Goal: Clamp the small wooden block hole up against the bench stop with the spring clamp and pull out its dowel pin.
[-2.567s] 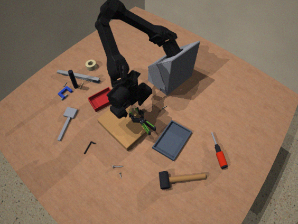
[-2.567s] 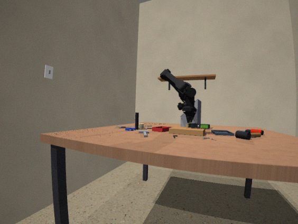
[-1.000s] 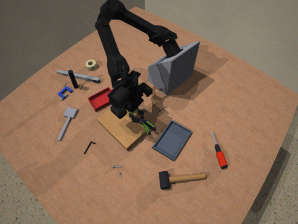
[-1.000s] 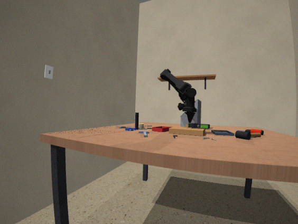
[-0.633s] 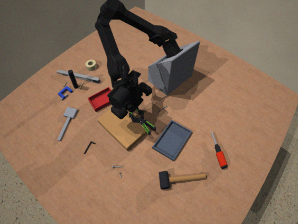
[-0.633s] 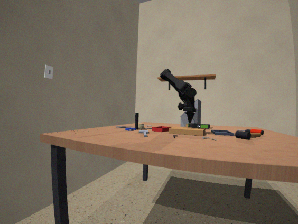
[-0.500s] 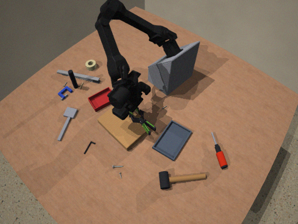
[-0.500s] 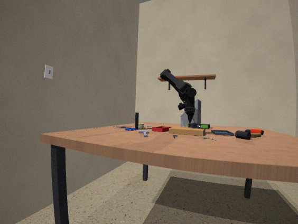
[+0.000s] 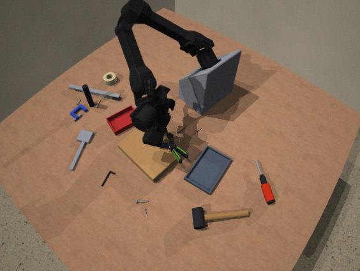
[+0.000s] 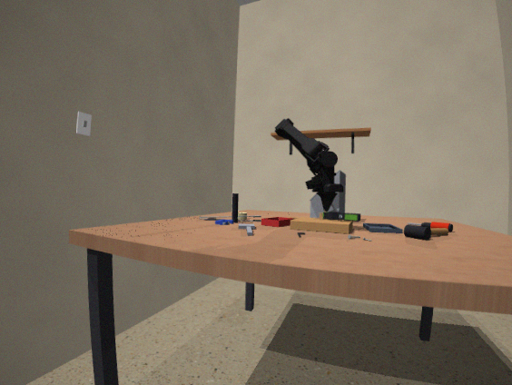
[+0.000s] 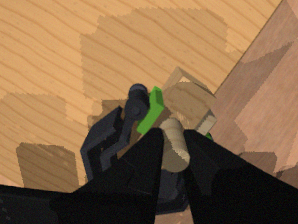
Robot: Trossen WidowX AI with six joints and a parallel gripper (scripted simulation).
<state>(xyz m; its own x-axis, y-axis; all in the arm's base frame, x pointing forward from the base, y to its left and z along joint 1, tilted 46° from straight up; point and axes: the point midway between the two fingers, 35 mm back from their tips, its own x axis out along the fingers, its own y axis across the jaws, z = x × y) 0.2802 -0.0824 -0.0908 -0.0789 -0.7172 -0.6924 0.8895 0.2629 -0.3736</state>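
The dowel pin lies 4 cm below my hand. Also, from my hand: small wooden block: 6 cm below; then wooden board: 6 cm ahead, 8 cm below; then bench stop: 1 cm behind, 5 cm below.
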